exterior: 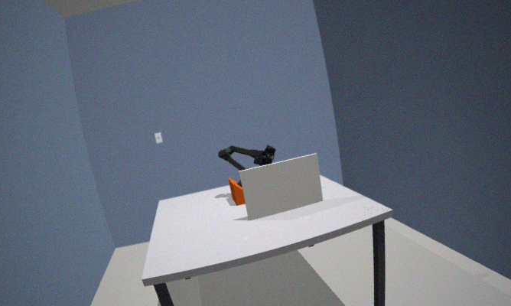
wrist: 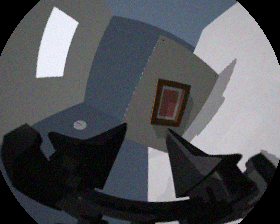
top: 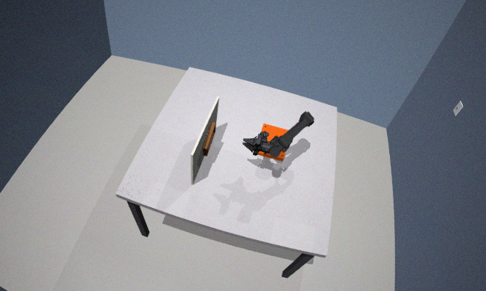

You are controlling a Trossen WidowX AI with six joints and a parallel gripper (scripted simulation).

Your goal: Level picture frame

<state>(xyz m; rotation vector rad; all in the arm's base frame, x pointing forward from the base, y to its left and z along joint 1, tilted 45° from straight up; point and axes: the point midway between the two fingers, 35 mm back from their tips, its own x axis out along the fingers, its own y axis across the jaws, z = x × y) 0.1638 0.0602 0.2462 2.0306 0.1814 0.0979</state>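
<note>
Right now my gripper tip is 210 mm short of the brown wooden picture frame and 90 mm above it. From my gripper tip the other things lie so: white wall panel 220 mm ahead, 10 mm to the left, 100 mm below.
</note>
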